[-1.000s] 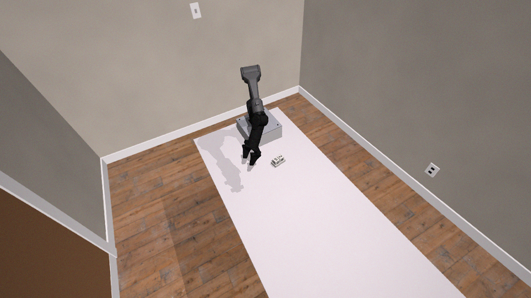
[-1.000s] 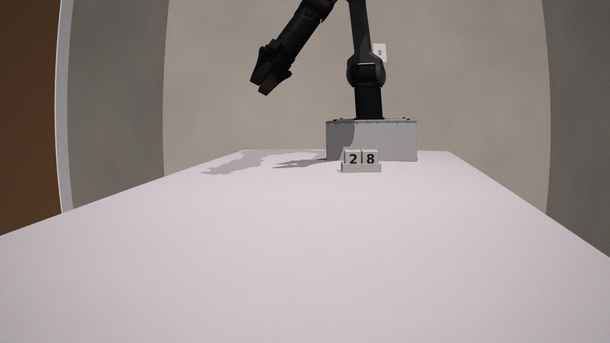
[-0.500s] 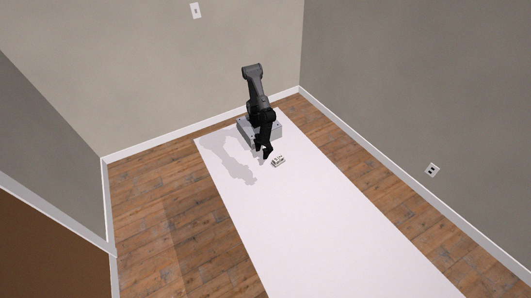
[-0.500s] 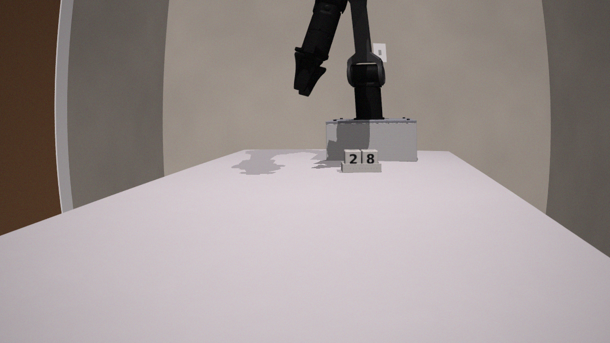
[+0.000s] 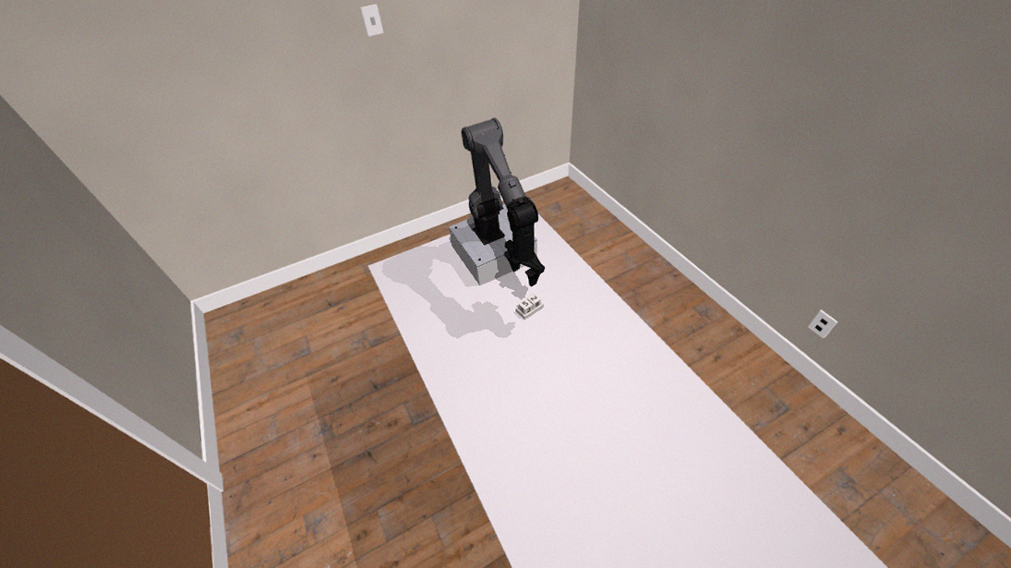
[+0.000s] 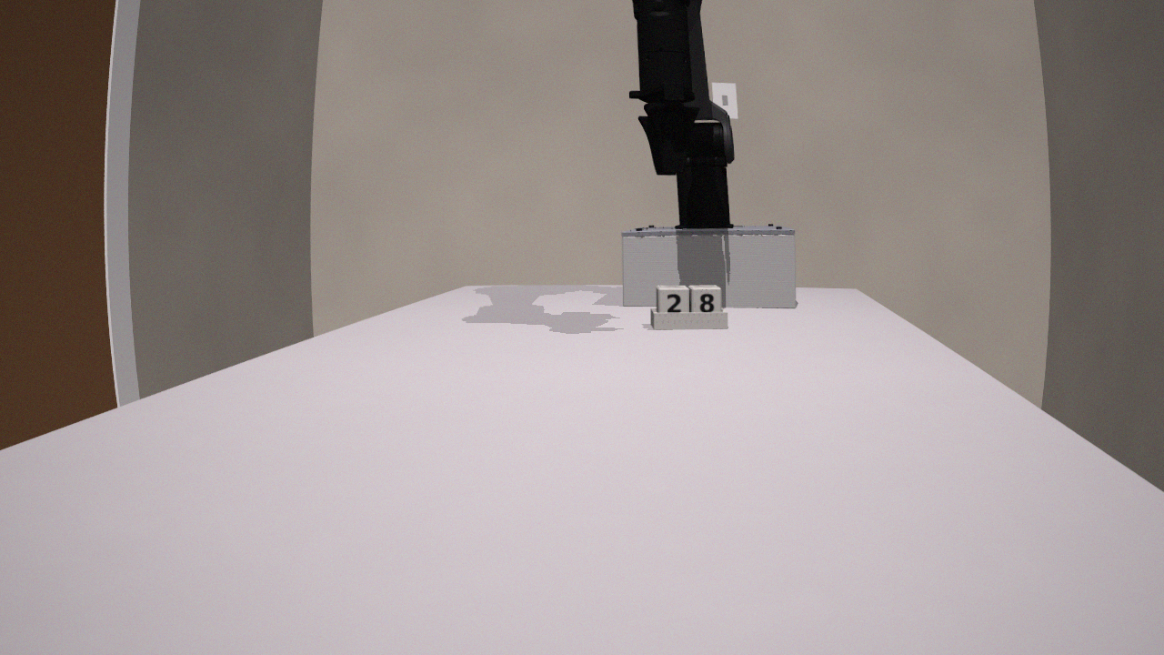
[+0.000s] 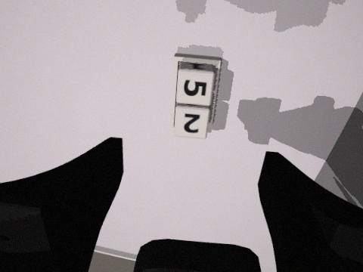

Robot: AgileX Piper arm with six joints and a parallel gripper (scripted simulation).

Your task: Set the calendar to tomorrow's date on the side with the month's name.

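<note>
Right now the grey calendar tray is 20 mm to the left of my hand and 160 mm below it.
</note>
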